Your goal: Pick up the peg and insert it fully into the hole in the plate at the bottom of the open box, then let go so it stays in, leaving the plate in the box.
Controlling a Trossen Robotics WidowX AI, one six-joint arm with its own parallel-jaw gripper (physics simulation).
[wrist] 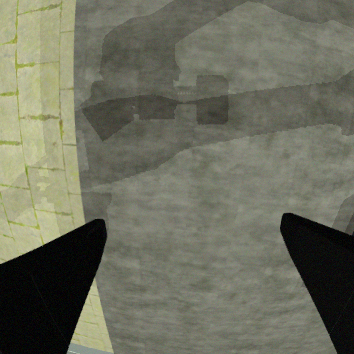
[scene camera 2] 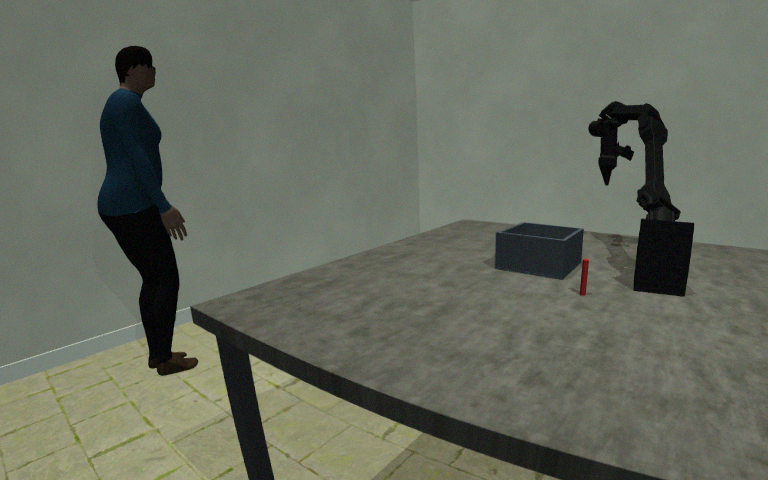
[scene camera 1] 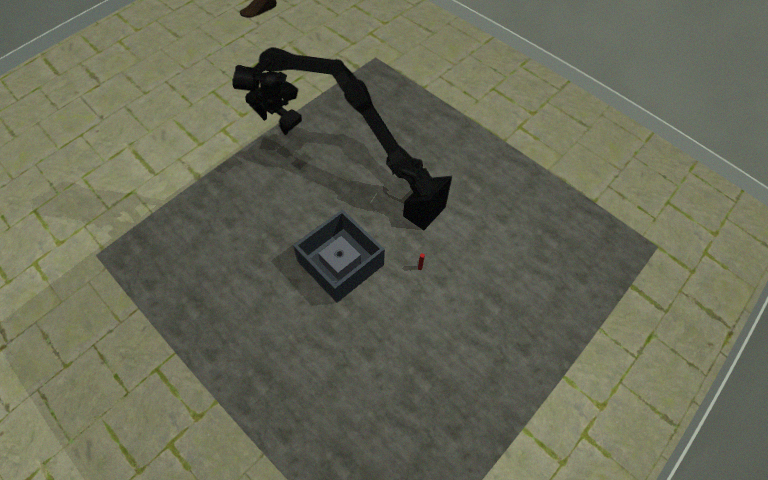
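Pixels of known places: gripper, fingertip midpoint: (wrist: 194, 225) (scene camera 2: 607, 183) (scene camera 1: 275, 126); arm's base, origin of the base link: (scene camera 2: 660, 235) (scene camera 1: 426, 190).
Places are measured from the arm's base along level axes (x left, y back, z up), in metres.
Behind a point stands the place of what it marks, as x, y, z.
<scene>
The red peg (scene camera 1: 420, 262) @[0.109, -0.179, -0.080] (scene camera 2: 584, 277) @[0.114, -0.172, -0.086] stands upright on the table, outside the open box and between it and the viewer's side of the arm base in scene view 2. The dark blue-grey open box (scene camera 1: 362, 275) @[-0.003, -0.317, -0.082] (scene camera 2: 529, 254) @[-0.004, -0.322, -0.075] stands beside it. The light grey square plate (scene camera 1: 339, 264) @[-0.076, -0.335, -0.070] lies at the box bottom, its small dark round hole (scene camera 1: 339, 253) @[-0.105, -0.301, -0.083] facing up and empty; the box walls hide the plate in scene view 2. My gripper (scene camera 1: 274, 125) @[-0.490, -0.135, 0.078] (scene camera 2: 606, 183) @[-0.490, -0.135, 0.078] (wrist: 194, 225) @[-0.490, -0.135, 0.078] is open and empty, pointing down high above the table, away from the box and peg.
The black arm base (scene camera 1: 427, 204) @[0.037, -0.052, 0.016] (scene camera 2: 662, 257) @[0.043, 0.004, -0.043] stands on the grey table (scene camera 1: 396, 367) @[0.234, -0.469, -0.128] (scene camera 2: 424, 339) @[0.435, -0.408, -0.127], near the peg and box. The table's edge shows at the left of the wrist view. A person (scene camera 2: 133, 152) in a blue top stands beyond the table.
</scene>
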